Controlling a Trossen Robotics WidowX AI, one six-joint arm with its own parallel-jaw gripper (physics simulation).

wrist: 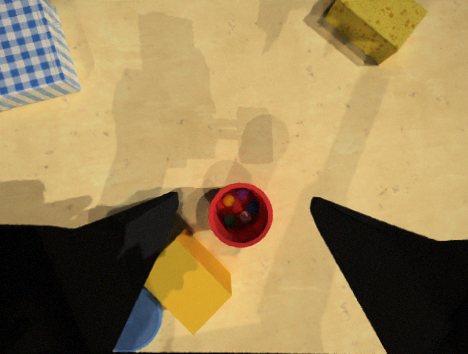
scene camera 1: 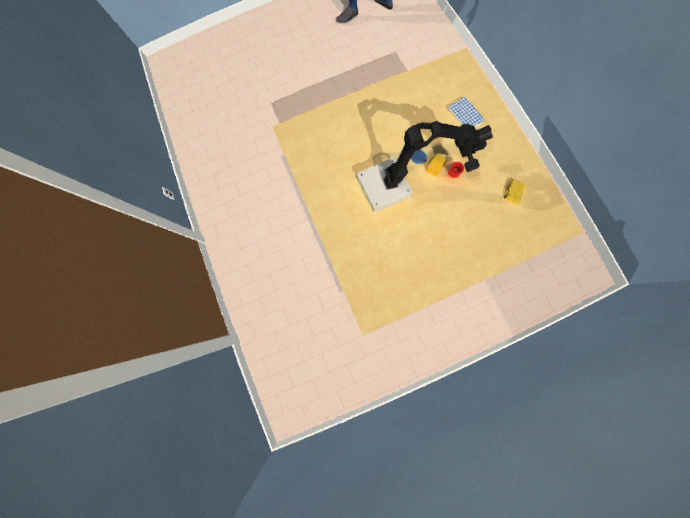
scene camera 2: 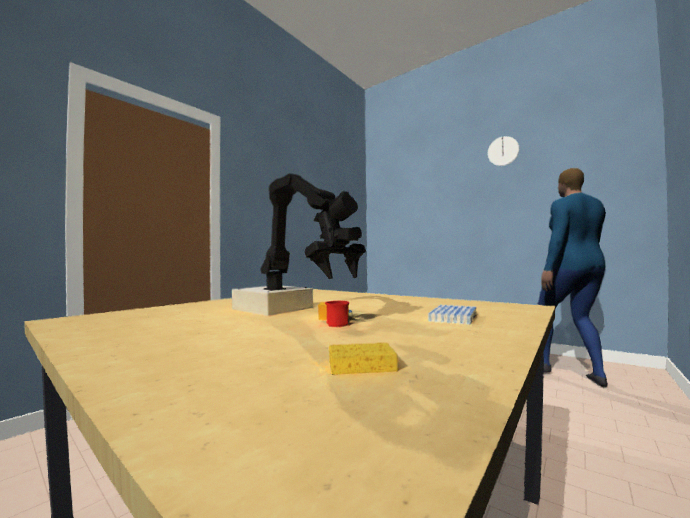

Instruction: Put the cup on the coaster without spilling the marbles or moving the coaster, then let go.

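Where they show: gripper, fingertip midpoint: (wrist: 245,200) (scene camera 1: 466,159) (scene camera 2: 343,278); arm's base at its link origin: (scene camera 1: 390,182) (scene camera 2: 274,289).
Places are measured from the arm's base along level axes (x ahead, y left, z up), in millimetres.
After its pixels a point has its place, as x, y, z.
The red cup (scene camera 1: 455,170) (scene camera 2: 337,313) {390, -20, -38} (wrist: 242,234) {338, -6, -38} stands upright on the table (scene camera 1: 423,250) {83, -374, -77} (scene camera 2: 222,418) {666, -435, -76}. Several coloured marbles (wrist: 237,206) {368, -1, -69} lie inside it. The coaster, a flat blue disc (scene camera 1: 419,157) {212, 136, -73} (wrist: 142,322) {205, 122, -73}, lies nearer the arm's base, past a yellow block from the cup. In the wrist view my left finger covers part of the coaster; in scene camera 2 it is mostly hidden behind the cup. My gripper (scene camera 2: 342,277) {391, 4, 58} (wrist: 245,200) {391, 4, 58} is open and empty, pointing down well above the table. In the wrist view the cup shows between the fingertips, a little left of my right one.
The yellow block (scene camera 1: 436,165) {271, 47, -30} (scene camera 2: 321,311) {276, 11, -51} (wrist: 185,290) {275, 58, -30} stands between cup and coaster, close to both. A yellow sponge (scene camera 1: 514,191) {638, -190, -46} (scene camera 2: 362,358) {677, -210, -52} (wrist: 375,32) {614, -178, -48} and a blue-and-white checked block (scene camera 1: 465,111) {544, 338, -52} (scene camera 2: 452,314) {586, 251, -52} (wrist: 30,50) {555, 266, -52} lie farther off. The arm's white base (scene camera 1: 378,192) {-75, -36, 0} (scene camera 2: 250,299) {2, -98, -29} is beyond the coaster.
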